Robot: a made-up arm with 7 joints. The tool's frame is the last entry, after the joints.
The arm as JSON. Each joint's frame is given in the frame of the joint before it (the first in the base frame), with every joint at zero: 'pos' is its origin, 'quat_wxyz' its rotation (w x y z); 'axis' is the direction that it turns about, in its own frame. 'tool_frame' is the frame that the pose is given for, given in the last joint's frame.
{
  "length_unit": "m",
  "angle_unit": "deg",
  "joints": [
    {
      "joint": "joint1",
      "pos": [
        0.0,
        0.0,
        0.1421
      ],
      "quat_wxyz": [
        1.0,
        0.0,
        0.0,
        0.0
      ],
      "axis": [
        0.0,
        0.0,
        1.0
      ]
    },
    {
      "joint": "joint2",
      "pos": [
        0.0,
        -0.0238,
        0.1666
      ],
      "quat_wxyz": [
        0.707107,
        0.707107,
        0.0,
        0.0
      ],
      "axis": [
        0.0,
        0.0,
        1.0
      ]
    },
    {
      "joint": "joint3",
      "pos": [
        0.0,
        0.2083,
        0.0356
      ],
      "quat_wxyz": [
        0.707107,
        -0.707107,
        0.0,
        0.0
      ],
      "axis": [
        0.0,
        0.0,
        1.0
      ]
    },
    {
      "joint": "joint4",
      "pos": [
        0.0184,
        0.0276,
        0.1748
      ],
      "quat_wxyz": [
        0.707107,
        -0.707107,
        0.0,
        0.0
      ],
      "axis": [
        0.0,
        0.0,
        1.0
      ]
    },
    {
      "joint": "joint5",
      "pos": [
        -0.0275,
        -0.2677,
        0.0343
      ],
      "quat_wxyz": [
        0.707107,
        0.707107,
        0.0,
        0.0
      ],
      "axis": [
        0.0,
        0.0,
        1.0
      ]
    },
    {
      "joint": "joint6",
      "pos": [
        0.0,
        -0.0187,
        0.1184
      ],
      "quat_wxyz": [
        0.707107,
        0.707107,
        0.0,
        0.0
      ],
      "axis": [
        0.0,
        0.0,
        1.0
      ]
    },
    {
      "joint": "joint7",
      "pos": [
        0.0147,
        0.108,
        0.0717
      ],
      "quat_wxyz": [
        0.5,
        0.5,
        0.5,
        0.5
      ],
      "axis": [
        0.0,
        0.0,
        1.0
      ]
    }
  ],
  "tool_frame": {
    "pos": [
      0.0,
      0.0,
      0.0
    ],
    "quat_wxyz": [
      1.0,
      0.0,
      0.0,
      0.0
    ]
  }
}
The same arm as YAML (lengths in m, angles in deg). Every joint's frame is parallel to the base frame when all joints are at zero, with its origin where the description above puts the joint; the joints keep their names.
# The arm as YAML. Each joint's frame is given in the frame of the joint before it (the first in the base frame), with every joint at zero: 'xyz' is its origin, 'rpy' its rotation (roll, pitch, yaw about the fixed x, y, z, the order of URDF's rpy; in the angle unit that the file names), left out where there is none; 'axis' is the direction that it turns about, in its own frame. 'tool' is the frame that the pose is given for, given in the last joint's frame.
units:
  length: m
  angle: deg
joints:
  - name: joint1
    type: revolute
    origin:
      xyz: [0.0, 0.0, 0.1421]
    axis: "+z"
  - name: joint2
    type: revolute
    origin:
      xyz: [0.0, -0.0238, 0.1666]
    axis: "-y"
  - name: joint3
    type: revolute
    origin:
      xyz: [0.0, -0.0356, 0.2083]
    axis: "+z"
  - name: joint4
    type: revolute
    origin:
      xyz: [0.0184, 0.0276, 0.1748]
    axis: "+y"
  - name: joint5
    type: revolute
    origin:
      xyz: [-0.0275, 0.0343, 0.2677]
    axis: "+z"
  - name: joint6
    type: revolute
    origin:
      xyz: [0.0, -0.0187, 0.1184]
    axis: "-y"
  - name: joint7
    type: revolute
    origin:
      xyz: [0.0147, -0.0717, 0.108]
    axis: "+x"
tool:
  origin:
    xyz: [0.0, 0.0, 0.0]
    rpy: [180.0, -90.0, 0.0]

